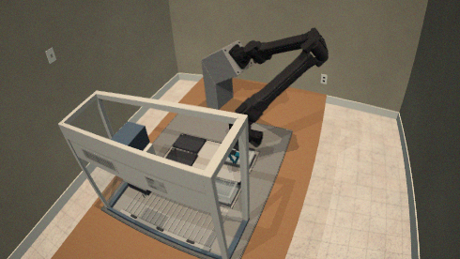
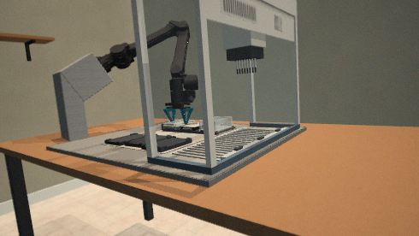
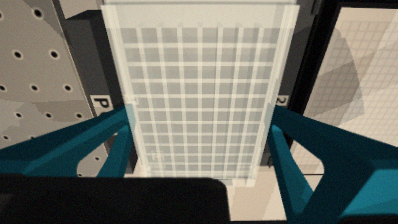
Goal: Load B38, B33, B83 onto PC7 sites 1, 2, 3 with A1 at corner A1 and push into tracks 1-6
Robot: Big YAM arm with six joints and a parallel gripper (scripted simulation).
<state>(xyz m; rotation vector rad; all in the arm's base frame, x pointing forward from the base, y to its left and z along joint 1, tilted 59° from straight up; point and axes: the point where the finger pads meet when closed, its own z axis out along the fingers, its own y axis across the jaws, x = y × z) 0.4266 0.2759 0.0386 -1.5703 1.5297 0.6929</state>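
Now: the white 96-well plate 10 mm below my hand. Also, from my hand: plate nest S3 (240 mm to the right, 220 mm ahead, 30 mm below); deep-well block B83 (210 mm ahead, 20 mm to the left, 10 mm below); carrier PC7 (100 mm ahead, 20 mm below, 10 mm to the left).
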